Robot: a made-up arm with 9 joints.
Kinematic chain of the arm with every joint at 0, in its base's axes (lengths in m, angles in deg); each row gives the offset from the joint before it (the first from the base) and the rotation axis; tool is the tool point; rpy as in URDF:
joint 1: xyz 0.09 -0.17 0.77 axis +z
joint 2: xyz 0 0.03 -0.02 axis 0.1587 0.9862 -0.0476
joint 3: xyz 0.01 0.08 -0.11 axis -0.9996 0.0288 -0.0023
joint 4: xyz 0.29 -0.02 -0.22 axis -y
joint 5: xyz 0 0.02 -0.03 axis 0.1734 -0.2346 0.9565
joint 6: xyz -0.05 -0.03 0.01 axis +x
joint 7: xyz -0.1 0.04 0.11 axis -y
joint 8: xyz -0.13 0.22 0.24 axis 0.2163 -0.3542 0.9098
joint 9: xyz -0.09 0.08 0 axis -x
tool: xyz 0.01 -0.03 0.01 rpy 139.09 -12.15 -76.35
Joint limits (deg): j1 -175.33..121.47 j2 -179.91..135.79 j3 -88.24..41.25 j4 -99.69..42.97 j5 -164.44..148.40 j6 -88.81..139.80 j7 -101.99..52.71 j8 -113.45..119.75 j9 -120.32..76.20
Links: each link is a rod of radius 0.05 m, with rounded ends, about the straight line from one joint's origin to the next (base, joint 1, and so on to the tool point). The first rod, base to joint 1, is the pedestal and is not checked.
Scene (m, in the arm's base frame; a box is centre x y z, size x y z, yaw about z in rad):
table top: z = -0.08
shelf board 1: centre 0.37 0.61 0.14 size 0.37 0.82 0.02 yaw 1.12
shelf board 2: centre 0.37 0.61 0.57 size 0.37 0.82 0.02 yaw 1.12
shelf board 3: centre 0.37 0.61 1 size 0.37 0.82 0.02 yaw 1.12
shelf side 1: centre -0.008 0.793 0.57 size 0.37 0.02 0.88 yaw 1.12
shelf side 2: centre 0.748 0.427 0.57 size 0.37 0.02 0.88 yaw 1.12
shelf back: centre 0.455 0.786 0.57 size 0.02 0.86 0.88 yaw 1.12
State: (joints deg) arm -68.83 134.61 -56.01 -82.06 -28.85 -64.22 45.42 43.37 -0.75
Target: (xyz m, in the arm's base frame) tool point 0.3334 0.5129 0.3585
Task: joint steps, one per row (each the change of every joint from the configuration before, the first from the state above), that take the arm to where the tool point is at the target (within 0.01 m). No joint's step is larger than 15 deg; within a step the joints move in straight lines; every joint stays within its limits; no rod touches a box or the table.
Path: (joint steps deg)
1: -0.96 -14.88 3.99 10.04 8.35 -2.70 1.04 -0.45 -0.27
2: -0.96 -14.88 3.99 10.05 8.35 -2.69 1.04 -0.46 -0.27
3: -0.97 -14.88 3.99 10.04 8.35 -2.70 1.04 -0.45 -0.28
4: -0.96 -14.88 3.99 10.05 8.35 -2.70 1.05 -0.46 -0.27
5: -0.96 -14.88 3.99 10.04 8.35 -2.70 1.04 -0.45 -0.27
6: -0.96 -14.88 3.99 10.05 8.35 -2.69 1.04 -0.46 -0.27
7: -0.96 -14.88 3.99 10.04 8.35 -2.70 1.04 -0.45 -0.27
8: 2.98 12.20 -4.18 12.36 1.96 -2.85 0.00 -4.73 0.88
9: 2.98 12.20 -4.17 12.35 1.97 -2.86 0.00 -4.72 0.89

